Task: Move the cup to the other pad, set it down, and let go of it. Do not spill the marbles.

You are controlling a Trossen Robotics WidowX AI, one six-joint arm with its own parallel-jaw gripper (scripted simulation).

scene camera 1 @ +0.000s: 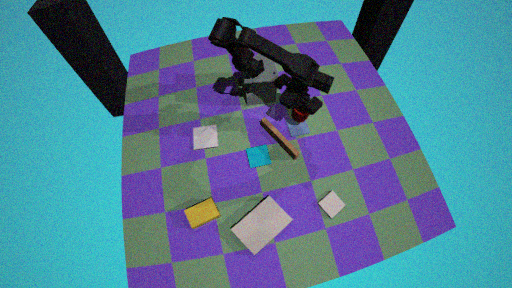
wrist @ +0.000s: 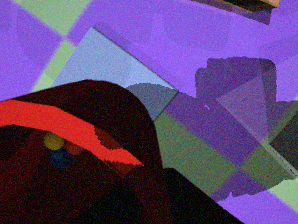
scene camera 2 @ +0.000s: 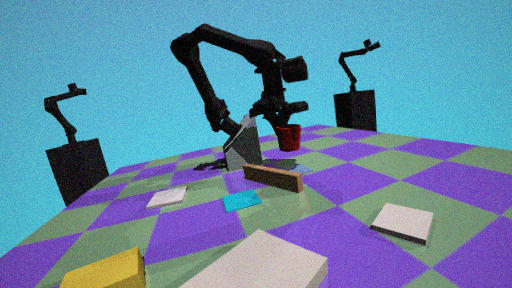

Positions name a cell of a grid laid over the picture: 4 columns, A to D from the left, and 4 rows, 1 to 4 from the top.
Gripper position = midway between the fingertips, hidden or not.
Labels:
my gripper: scene camera 1 C2; wrist C4; scene camera 2 C2

